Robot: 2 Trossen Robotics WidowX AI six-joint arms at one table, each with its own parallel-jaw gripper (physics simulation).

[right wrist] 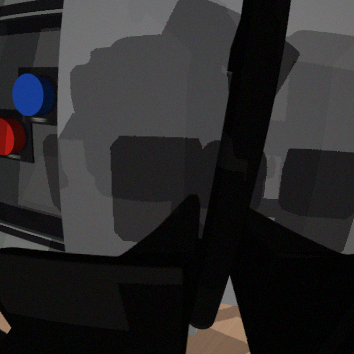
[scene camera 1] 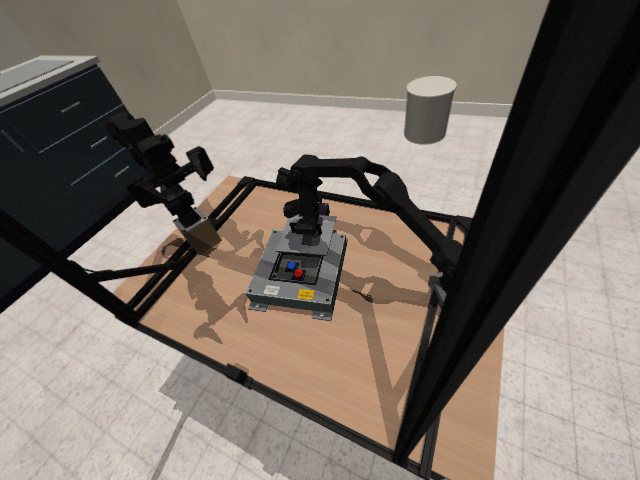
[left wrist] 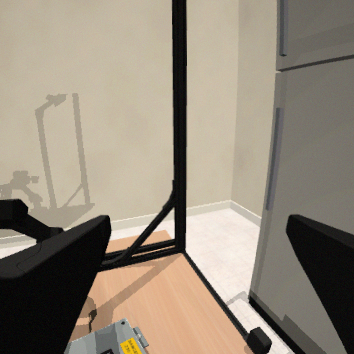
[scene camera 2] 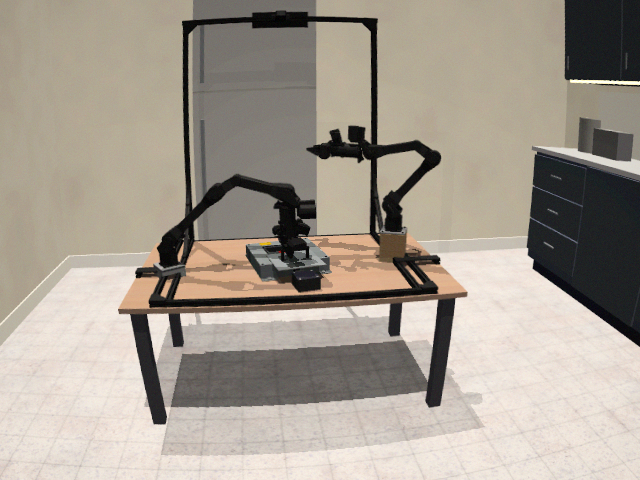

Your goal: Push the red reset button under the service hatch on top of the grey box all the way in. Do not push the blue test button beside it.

Scene:
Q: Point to a service hatch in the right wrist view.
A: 243, 110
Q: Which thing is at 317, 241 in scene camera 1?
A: A service hatch.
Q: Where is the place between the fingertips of my right gripper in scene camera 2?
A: At 290, 257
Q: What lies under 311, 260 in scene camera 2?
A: A service hatch.

